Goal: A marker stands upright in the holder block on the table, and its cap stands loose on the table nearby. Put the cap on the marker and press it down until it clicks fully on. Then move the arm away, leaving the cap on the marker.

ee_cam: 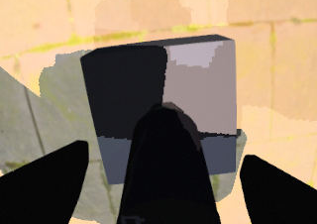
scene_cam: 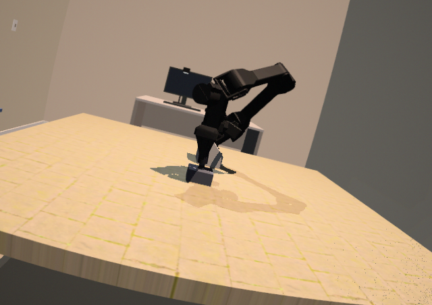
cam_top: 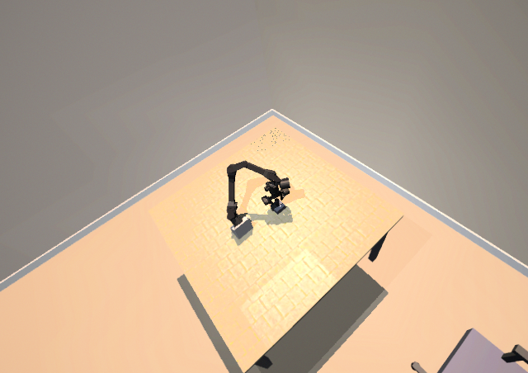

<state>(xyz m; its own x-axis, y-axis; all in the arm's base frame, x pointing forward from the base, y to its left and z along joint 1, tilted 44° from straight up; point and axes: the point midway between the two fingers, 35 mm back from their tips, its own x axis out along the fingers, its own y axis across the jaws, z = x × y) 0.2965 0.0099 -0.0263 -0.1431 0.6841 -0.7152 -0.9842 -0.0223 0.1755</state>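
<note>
My gripper tip is 1 cm below the dark cap. Also, from my gripper tip: grey holder block: 5 cm below.
</note>
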